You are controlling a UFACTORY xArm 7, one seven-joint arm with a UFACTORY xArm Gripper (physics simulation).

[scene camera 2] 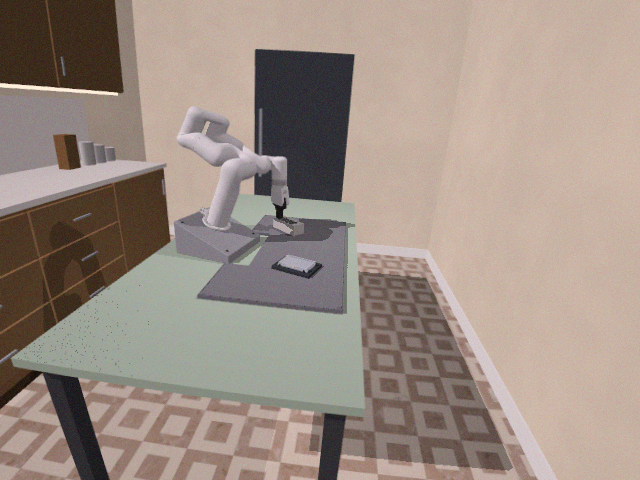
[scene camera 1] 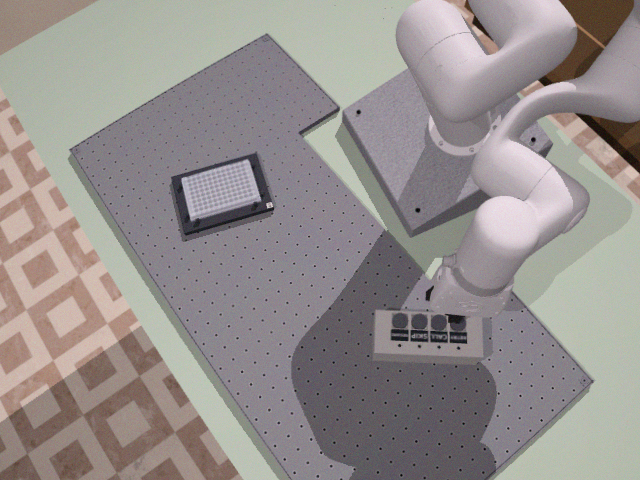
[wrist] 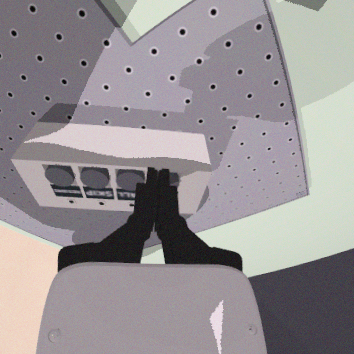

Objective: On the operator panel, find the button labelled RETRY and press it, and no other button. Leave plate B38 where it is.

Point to a plate B38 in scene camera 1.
233,186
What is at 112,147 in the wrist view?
An operator panel.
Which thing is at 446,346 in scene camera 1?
An operator panel.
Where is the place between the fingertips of my gripper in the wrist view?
155,179
